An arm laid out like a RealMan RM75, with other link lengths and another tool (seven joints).
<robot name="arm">
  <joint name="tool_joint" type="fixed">
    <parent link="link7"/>
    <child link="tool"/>
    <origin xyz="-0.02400 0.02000 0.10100" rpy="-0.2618 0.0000 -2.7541"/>
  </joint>
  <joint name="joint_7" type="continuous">
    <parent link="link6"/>
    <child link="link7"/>
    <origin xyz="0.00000 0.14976 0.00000" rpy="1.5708 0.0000 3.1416"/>
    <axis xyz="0 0 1"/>
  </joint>
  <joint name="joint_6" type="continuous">
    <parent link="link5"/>
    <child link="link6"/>
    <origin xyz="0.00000 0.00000 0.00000" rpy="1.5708 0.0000 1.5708"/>
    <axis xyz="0 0 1"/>
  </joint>
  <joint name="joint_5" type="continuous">
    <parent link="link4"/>
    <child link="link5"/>
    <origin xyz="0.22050 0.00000 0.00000" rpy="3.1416 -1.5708 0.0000"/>
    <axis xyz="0 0 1"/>
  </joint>
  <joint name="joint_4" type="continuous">
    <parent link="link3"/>
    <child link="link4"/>
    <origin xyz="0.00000 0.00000 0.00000" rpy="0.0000 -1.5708 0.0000"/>
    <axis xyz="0 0 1"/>
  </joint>
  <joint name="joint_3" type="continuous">
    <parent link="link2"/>
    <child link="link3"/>
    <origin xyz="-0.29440 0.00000 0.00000" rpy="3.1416 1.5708 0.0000"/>
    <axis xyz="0 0 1"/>
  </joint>
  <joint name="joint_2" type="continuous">
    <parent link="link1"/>
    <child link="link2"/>
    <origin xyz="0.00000 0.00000 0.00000" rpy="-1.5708 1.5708 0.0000"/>
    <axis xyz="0 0 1"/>
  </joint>
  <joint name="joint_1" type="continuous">
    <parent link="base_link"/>
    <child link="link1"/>
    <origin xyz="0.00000 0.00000 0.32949" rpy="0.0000 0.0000 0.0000"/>
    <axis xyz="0 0 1"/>
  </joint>
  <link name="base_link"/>
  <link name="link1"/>
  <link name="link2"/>
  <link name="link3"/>
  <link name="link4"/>
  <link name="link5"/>
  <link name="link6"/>
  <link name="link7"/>
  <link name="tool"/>
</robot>
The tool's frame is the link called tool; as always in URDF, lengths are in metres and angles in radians. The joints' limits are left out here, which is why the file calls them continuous.
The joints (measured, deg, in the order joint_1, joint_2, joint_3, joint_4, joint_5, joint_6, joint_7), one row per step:
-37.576 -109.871 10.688 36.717 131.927 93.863 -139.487
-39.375 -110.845 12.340 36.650 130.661 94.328 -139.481
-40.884 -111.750 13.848 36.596 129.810 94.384 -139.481
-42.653 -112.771 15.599 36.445 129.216 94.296 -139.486
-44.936 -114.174 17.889 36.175 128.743 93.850 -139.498
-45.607 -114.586 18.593 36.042 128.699 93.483 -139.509
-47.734 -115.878 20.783 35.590 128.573 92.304 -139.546
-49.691 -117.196 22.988 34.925 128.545 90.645 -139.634
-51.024 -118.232 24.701 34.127 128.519 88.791 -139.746
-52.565 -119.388 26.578 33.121 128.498 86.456 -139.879
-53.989 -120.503 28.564 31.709 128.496 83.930 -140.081
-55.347 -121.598 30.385 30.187 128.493 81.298 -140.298
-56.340 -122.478 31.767 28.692 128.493 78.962 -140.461
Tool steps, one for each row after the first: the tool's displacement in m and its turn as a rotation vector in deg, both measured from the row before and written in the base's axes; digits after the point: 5 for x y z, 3 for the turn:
0.02211 0.00369 -0.01010 -1.325 -0.919 -2.980
0.01744 0.00251 -0.00978 -1.184 -0.461 -2.291
0.01884 0.00175 -0.01221 -1.570 -0.196 -2.477
0.02302 0.00099 -0.01719 -2.096 0.070 -2.955
0.00600 0.00055 -0.00547 -0.555 0.187 -0.718
0.01891 0.00095 -0.01716 -1.715 0.626 -2.270
0.01649 0.00024 -0.01818 -1.569 0.827 -1.780
0.01042 0.00032 -0.01510 -0.995 0.747 -0.813
0.01145 0.00042 -0.01715 -0.940 0.929 -0.811
0.00962 -0.00132 -0.01846 -1.140 1.034 -0.491
0.00854 -0.00187 -0.01818 -1.003 1.031 -0.288
0.00530 -0.00225 -0.01530 -0.780 0.860 0.072

